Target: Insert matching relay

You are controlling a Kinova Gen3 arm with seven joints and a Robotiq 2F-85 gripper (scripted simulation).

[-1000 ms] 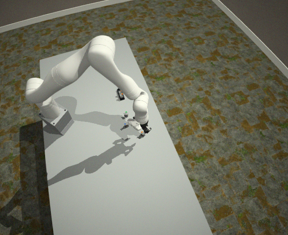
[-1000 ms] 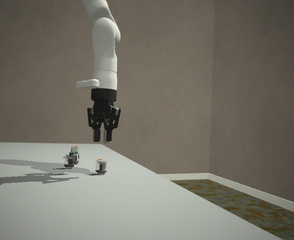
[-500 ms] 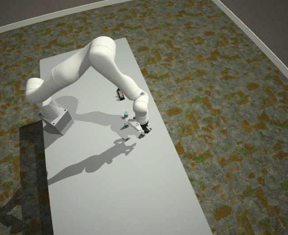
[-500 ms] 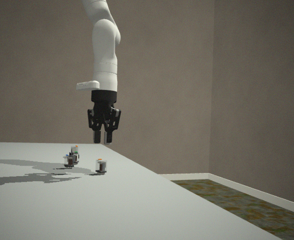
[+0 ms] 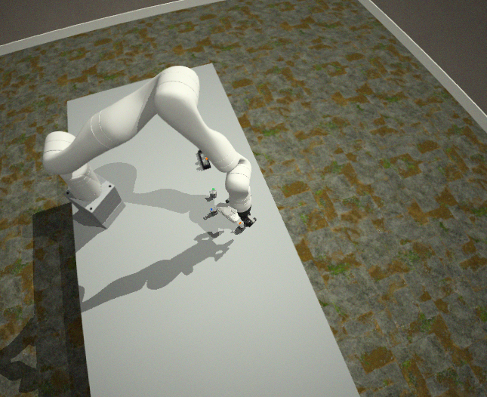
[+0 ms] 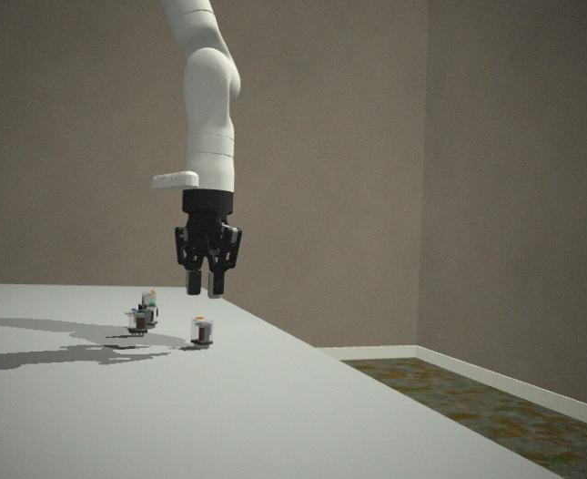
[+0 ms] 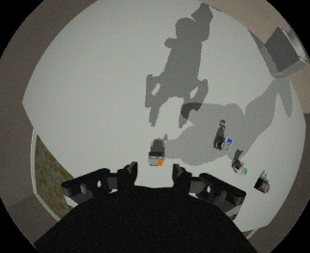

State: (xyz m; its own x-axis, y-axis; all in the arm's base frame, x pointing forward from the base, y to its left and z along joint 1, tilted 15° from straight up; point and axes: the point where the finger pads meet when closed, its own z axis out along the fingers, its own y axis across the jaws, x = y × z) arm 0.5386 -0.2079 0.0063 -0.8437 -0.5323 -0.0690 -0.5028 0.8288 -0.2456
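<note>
Now: hand 90 mm past the blue-button relay, 100 mm to the right of it and 70 mm above it. The rest, counted from my hand: green-button relay (80 mm behind, 180 mm to the left, 70 mm below).
</note>
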